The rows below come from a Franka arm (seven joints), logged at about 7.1 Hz.
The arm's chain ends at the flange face. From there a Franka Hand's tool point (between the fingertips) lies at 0.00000 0.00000 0.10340 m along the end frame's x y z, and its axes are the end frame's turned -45 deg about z.
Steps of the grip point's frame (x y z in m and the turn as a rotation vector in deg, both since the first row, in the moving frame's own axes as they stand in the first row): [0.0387, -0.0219, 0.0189, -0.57, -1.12, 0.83]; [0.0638, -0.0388, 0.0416, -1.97, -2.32, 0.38]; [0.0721, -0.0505, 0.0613, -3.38, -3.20, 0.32]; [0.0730, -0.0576, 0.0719, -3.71, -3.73, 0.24]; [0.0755, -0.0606, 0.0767, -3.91, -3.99, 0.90]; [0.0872, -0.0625, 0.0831, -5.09, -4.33, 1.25]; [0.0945, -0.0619, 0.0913, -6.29, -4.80, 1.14]
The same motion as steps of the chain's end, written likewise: [0.0126, -0.0450, 0.0189, -1.20, -0.39, 0.83]; [0.0181, -0.0780, 0.0417, -3.03, -0.25, 0.38]; [0.0151, -0.0951, 0.0616, -4.65, 0.13, 0.32]; [0.0109, -0.1018, 0.0723, -5.26, -0.01, 0.24]; [0.0107, -0.1063, 0.0772, -5.59, -0.06, 0.90]; [0.0166, -0.1179, 0.0838, -6.66, 0.54, 1.25]; [0.0213, -0.1247, 0.0923, -7.84, 1.05, 1.14]
